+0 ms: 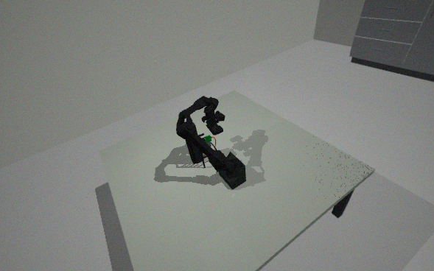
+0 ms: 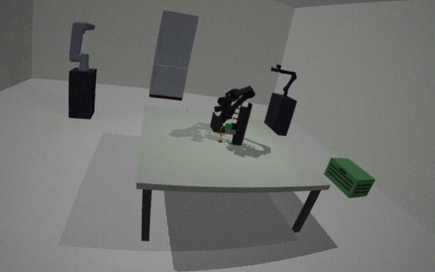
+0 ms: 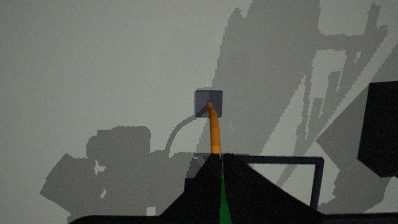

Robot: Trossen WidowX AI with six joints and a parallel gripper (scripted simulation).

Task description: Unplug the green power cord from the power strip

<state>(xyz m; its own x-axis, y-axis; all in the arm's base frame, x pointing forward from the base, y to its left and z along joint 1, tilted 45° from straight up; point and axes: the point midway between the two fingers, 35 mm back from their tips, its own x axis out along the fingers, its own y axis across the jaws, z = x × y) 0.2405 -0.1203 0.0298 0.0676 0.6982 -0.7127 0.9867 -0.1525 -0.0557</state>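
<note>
Right now the green plug is 1 cm ahead of my gripper tip and 7 cm to the left of it.
</note>
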